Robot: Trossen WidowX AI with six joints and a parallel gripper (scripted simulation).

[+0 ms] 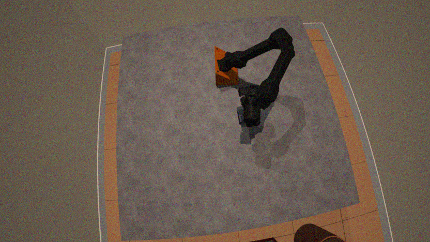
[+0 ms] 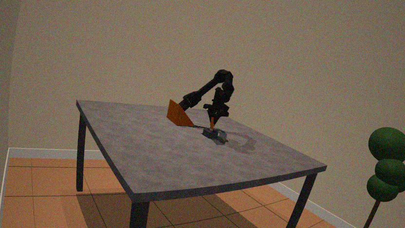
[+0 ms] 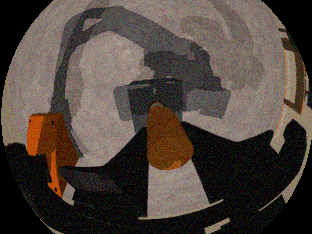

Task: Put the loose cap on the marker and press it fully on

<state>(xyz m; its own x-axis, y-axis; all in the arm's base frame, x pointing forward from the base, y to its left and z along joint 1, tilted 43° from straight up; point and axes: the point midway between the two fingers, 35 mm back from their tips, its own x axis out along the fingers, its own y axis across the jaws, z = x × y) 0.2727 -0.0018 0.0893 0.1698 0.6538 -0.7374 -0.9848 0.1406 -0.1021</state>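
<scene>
My gripper tip is now 7 cm above the dark grey holder block. Round my gripper tip: orange cap (1 cm above).
</scene>
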